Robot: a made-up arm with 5 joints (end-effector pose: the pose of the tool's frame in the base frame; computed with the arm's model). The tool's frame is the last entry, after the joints. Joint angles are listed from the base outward.
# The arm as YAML. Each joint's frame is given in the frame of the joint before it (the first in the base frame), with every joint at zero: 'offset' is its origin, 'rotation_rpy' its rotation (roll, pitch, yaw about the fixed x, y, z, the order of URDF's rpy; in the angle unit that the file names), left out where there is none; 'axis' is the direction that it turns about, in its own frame. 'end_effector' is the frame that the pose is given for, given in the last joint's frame.
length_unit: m
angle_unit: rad
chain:
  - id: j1
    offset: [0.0, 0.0, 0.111]
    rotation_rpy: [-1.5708, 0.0, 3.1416]
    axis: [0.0, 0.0, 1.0]
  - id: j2
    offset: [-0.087, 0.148, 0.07]
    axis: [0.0, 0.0, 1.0]
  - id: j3
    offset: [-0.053, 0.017, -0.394]
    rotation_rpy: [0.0, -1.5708, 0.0]
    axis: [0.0, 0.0, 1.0]
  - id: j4
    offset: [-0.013, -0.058, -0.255]
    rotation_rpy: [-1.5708, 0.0, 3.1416]
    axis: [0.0, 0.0, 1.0]
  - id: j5
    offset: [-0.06, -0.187, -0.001]
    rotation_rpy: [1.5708, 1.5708, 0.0]
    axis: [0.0, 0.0, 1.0]
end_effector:
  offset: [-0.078, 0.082, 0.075]
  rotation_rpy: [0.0, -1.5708, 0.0]
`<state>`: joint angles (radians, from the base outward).
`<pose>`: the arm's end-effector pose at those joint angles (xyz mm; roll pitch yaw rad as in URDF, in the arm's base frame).
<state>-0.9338 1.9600 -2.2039 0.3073 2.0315</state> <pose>0.9 440.4 26.4 0.0241 -0.7600 -0.2495</pose>
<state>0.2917 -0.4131 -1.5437 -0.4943 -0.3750</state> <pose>182.4 421.6 45.3 -1.9169 -0.3727 -0.0138</pose>
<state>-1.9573 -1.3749 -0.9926 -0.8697 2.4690</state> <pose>-56.9 200.2 -199.2 -1.5718 0.5307 -2.6361</pose>
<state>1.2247 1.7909 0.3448 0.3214 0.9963</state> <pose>78.6 285.0 5.1 -1.7793 -0.0133 2.8397</pose>
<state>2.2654 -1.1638 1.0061 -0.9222 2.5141</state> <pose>197.2 128.1 -0.9 -2.4498 -0.2366 -0.4541</pose>
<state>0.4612 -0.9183 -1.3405 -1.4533 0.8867</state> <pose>48.2 431.1 365.4 -0.3220 -0.9543 -0.4029</pose>
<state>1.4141 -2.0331 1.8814 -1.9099 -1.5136</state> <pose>-198.1 417.3 133.2 2.8989 0.5684 2.7925</pose>
